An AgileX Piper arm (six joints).
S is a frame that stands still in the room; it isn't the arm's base.
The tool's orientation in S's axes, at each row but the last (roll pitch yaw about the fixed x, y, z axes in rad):
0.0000 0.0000 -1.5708
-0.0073 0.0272 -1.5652
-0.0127 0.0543 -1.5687
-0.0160 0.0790 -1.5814
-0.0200 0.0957 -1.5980
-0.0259 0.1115 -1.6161
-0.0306 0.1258 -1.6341
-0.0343 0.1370 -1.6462
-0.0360 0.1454 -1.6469
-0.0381 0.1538 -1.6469
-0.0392 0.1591 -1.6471
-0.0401 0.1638 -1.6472
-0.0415 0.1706 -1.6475
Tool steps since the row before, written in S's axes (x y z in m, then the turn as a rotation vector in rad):
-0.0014 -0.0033 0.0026 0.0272 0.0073 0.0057
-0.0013 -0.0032 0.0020 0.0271 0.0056 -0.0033
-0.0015 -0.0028 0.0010 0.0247 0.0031 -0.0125
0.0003 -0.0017 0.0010 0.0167 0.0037 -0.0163
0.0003 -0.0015 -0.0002 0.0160 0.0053 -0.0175
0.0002 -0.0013 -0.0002 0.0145 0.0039 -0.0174
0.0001 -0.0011 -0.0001 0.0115 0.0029 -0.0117
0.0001 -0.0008 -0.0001 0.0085 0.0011 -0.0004
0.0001 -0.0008 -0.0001 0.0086 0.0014 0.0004
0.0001 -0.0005 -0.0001 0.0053 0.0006 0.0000
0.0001 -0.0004 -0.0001 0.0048 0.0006 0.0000
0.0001 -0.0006 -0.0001 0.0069 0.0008 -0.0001
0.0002 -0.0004 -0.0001 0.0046 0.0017 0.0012
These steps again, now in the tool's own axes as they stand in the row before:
0.0033 -0.0014 0.0026 -0.0073 0.0272 0.0057
0.0031 -0.0013 0.0021 -0.0054 0.0272 -0.0032
0.0027 -0.0015 0.0011 -0.0024 0.0249 -0.0123
0.0016 0.0003 0.0011 -0.0026 0.0169 -0.0163
0.0015 0.0003 0.0000 -0.0040 0.0162 -0.0176
0.0013 0.0003 0.0000 -0.0026 0.0148 -0.0174
0.0011 0.0002 0.0000 -0.0021 0.0117 -0.0117
0.0008 0.0002 0.0000 -0.0017 0.0084 -0.0003
0.0008 0.0002 0.0000 -0.0021 0.0085 0.0004
0.0005 0.0001 0.0000 -0.0010 0.0052 0.0000
0.0004 0.0001 0.0000 -0.0010 0.0047 0.0000
0.0006 0.0001 0.0000 -0.0013 0.0068 0.0000
0.0004 0.0002 0.0000 -0.0022 0.0044 0.0010

